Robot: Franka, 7 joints.
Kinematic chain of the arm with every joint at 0, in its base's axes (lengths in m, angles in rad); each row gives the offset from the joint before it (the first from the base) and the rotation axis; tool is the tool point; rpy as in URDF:
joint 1: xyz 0 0 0.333 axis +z
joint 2: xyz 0 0 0 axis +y
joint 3: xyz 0 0 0.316 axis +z
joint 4: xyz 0.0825 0 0 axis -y
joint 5: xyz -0.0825 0 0.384 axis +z
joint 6: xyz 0 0 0 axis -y
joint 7: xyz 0.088 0 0 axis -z
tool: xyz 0 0 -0.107 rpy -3.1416 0 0
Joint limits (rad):
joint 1: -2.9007..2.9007
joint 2: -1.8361..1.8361
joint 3: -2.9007..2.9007
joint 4: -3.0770..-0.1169
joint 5: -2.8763..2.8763
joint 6: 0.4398..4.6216
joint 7: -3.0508..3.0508
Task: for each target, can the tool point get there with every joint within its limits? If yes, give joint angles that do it. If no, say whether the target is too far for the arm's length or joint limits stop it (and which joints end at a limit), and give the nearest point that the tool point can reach.
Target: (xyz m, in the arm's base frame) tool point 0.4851 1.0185 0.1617
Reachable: no: too far | nearest point 0.3647 0.7658 0.2042 | short by 0.283 m
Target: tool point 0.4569 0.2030 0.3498
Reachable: yes | joints -1.5457 0.0855 1.8771 -2.3801 1.5872 2.1301 -0.7819
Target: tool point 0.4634 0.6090 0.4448
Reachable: yes | joints 1.1376 1.2679 -1.6313 -0.4732 -1.2147 3.7797 0.9781
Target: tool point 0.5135 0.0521 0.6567
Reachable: yes | joints -2.0037 -1.2039 1.3335 -1.4216 2.3524 3.9047 -0.6866
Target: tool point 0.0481 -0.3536 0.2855
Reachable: yes | joints 0.3494 0.6316 -1.9253 -2.6277 1.0157 1.5845 0.1056
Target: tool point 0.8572 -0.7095 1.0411
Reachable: no: too far | nearest point 0.5576 -0.4615 0.7936 | short by 0.461 m
